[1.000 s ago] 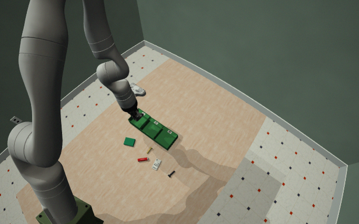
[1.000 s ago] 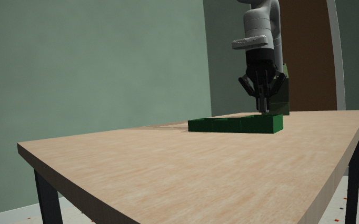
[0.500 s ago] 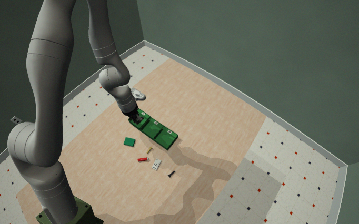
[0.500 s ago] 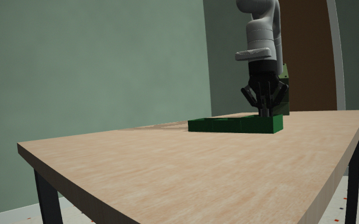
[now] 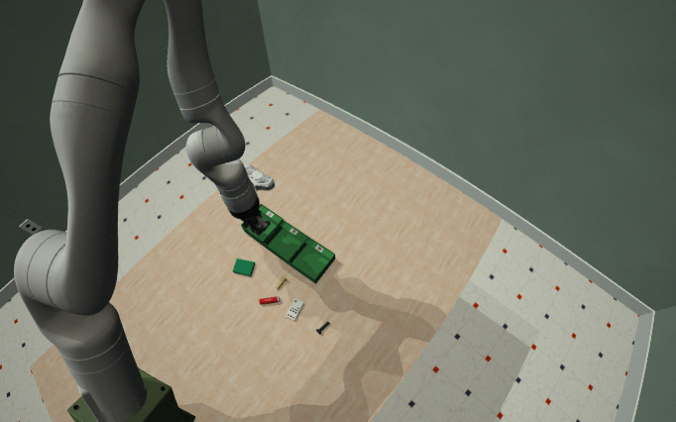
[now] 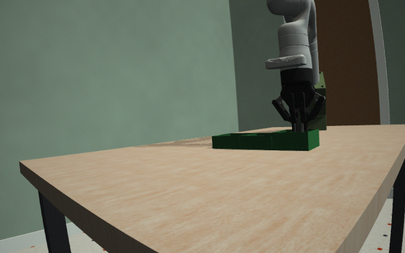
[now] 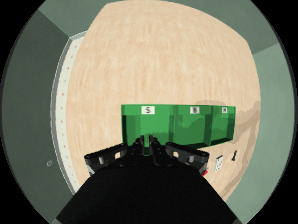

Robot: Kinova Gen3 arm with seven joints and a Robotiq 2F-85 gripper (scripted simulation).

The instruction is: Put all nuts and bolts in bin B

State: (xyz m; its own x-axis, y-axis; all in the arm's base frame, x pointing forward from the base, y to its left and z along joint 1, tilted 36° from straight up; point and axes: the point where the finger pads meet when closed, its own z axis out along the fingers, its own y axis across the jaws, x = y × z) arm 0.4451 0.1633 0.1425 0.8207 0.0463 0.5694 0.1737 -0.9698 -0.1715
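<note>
Now: the black bolt 310 mm to the right of my hand, 50 mm behind it and 30 mm below it. From my hand the other things lie so: brass bolt 150 mm to the right, 40 mm behind, 30 mm below; then flat green block 90 mm behind, 50 mm to the right, 30 mm below; then green bin 80 mm to the right, 40 mm ahead, 20 mm below.
</note>
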